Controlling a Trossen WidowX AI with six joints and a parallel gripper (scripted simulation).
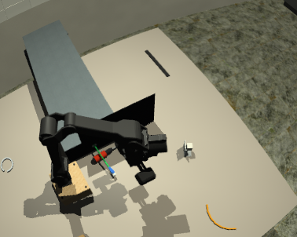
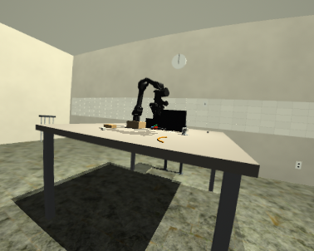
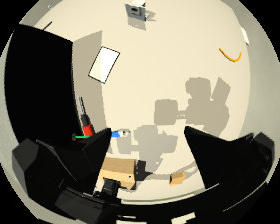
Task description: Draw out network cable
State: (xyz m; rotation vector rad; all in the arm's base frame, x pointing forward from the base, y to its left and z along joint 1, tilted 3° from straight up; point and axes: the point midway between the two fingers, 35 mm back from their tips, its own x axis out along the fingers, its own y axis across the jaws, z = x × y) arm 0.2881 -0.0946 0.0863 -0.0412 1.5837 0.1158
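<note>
My gripper is now 80 mm past the blue plug, 70 mm to the right of it and 130 mm above it. Also, from my hand: long grey cover (150 mm behind, 640 mm to the left, 60 mm below); then network jack (250 mm ahead, 30 mm to the left, 120 mm below); then white rectangle (100 mm ahead, 110 mm to the left, 160 mm below).
</note>
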